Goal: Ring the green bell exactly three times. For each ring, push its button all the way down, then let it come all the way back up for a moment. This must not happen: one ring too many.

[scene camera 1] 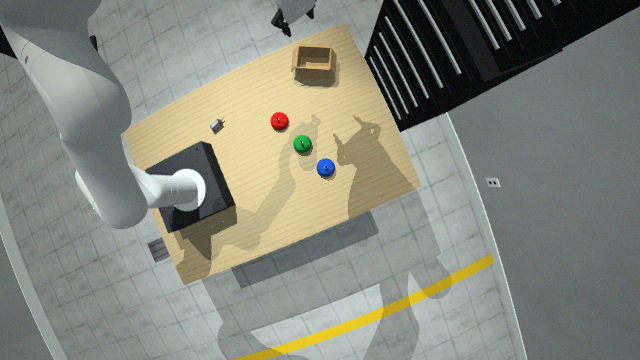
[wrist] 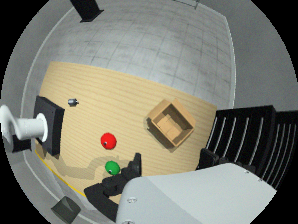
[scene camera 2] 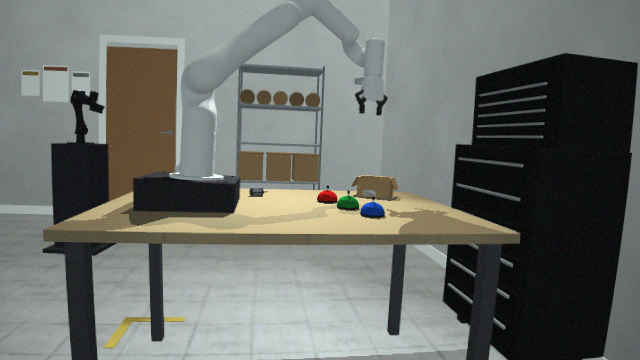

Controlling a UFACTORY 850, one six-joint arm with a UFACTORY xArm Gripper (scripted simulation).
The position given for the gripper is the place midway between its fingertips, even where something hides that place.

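Note:
You can see the gripper (scene camera 2: 370, 114), and the wrist view shows the gripper (wrist: 172, 161) too.

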